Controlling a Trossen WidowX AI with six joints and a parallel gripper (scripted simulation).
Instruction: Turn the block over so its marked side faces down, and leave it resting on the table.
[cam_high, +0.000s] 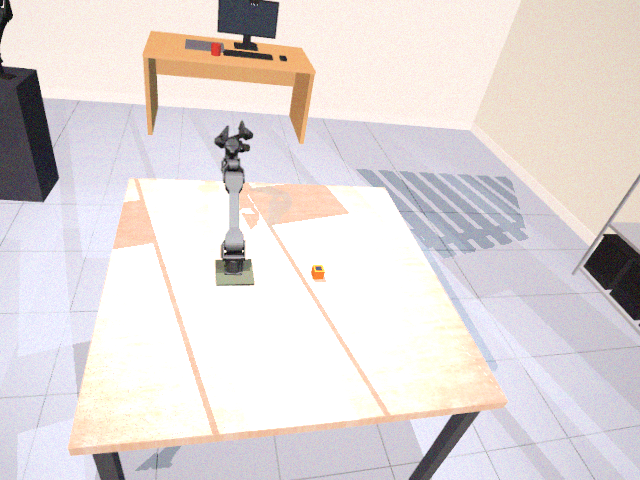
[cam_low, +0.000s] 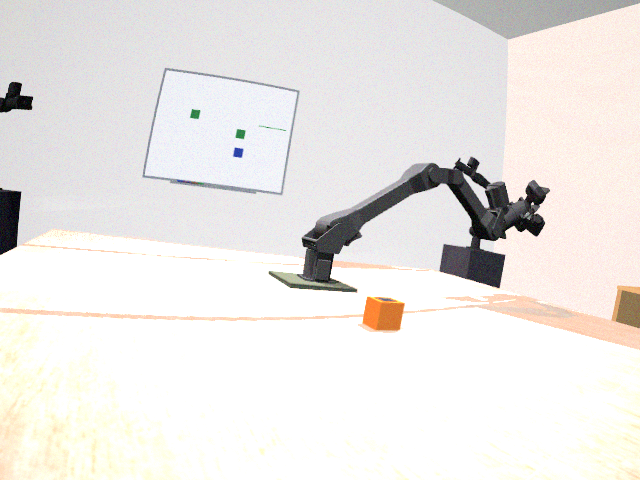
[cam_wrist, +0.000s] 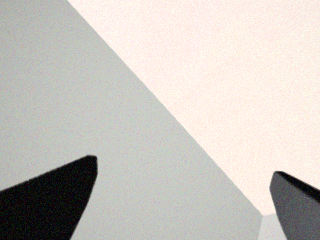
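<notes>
My gripper tip is now 350 mm short of the block, 700 mm to the left of it and 270 mm above it.
</notes>
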